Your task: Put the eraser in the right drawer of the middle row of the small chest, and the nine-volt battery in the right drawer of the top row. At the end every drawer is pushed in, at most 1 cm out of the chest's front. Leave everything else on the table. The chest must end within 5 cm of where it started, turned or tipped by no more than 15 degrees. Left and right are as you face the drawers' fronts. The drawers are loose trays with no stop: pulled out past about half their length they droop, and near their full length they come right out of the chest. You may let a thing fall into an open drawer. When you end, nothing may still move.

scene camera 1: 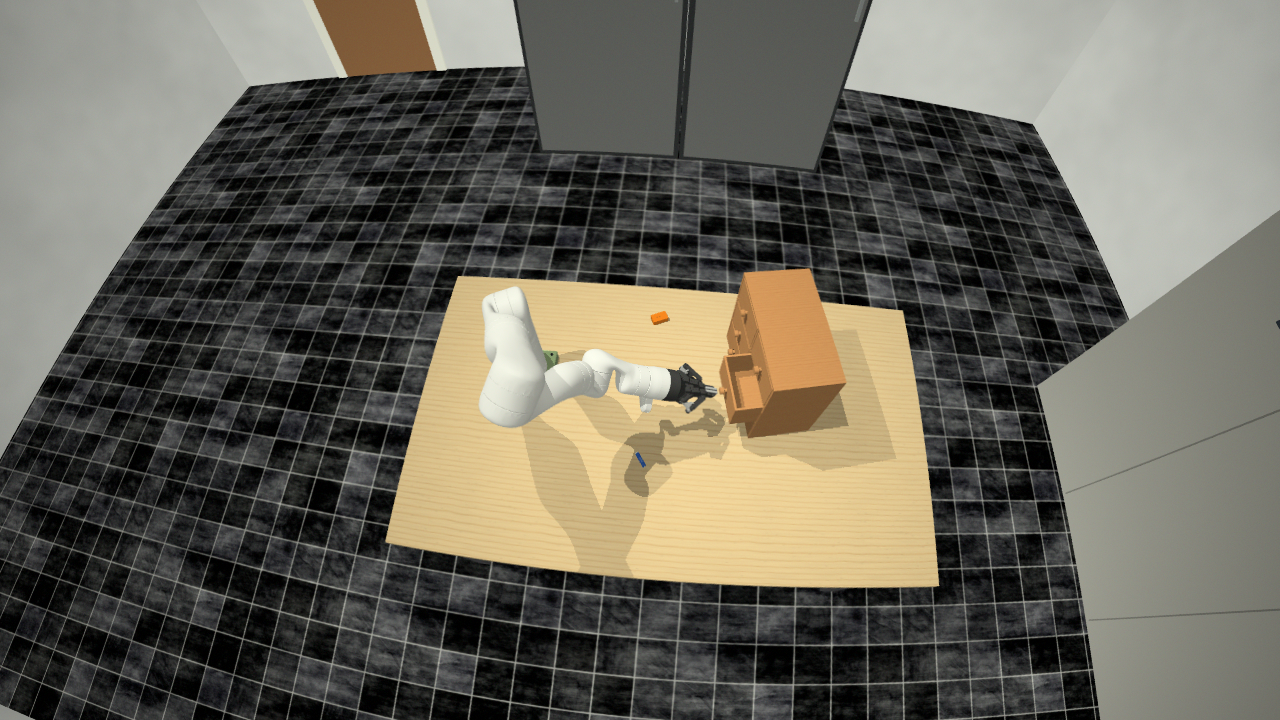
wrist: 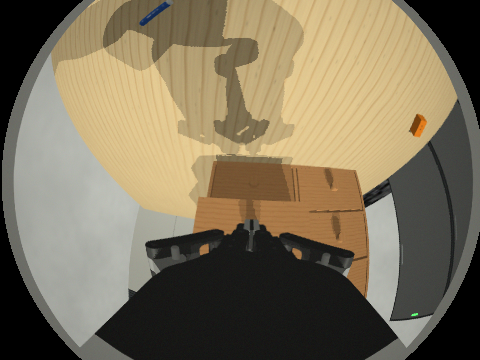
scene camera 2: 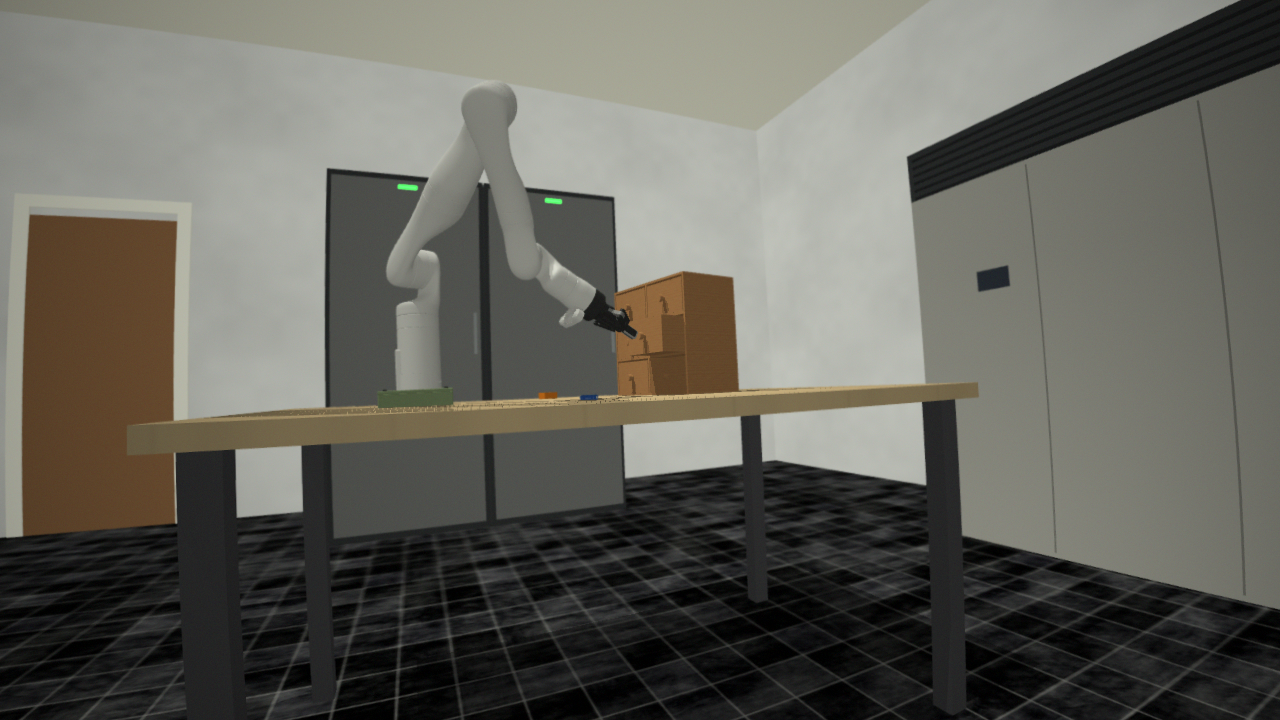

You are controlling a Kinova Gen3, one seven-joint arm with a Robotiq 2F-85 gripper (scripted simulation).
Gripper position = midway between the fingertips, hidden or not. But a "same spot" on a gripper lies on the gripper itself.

my gripper: scene camera 1; wrist 251,228; scene camera 2
same spot on my gripper: (scene camera 2: 630,332) = (scene camera 1: 707,397)
